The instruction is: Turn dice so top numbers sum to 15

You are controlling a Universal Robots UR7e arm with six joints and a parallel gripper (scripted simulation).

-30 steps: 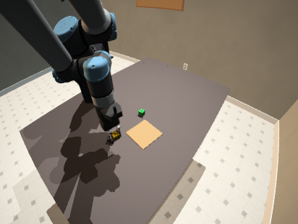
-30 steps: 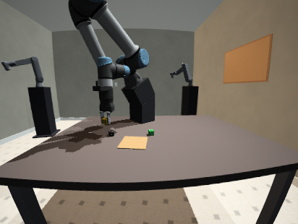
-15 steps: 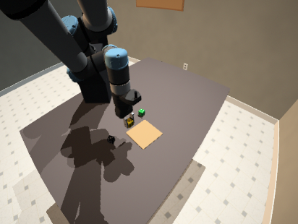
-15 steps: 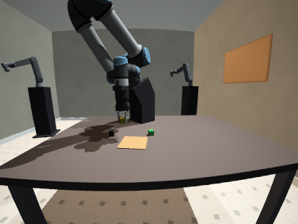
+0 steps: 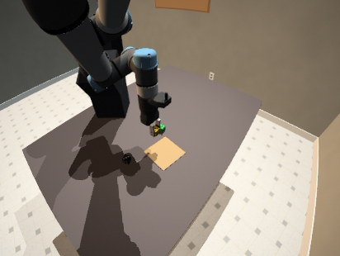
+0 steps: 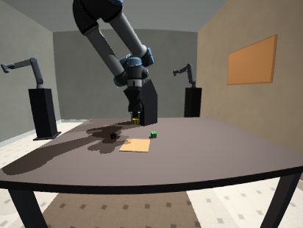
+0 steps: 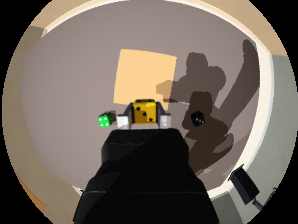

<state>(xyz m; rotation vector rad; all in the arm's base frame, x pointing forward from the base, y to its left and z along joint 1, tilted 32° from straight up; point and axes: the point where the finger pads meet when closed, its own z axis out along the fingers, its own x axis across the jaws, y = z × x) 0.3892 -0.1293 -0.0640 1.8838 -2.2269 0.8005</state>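
My hand is right at the yellow die. The rest, counted from my hand: black die 9 cm behind, 12 cm to the right, 11 cm below; green die 3 cm behind, 12 cm to the left, 11 cm below; tan mat 5 cm ahead, 1 cm to the right, 12 cm below.
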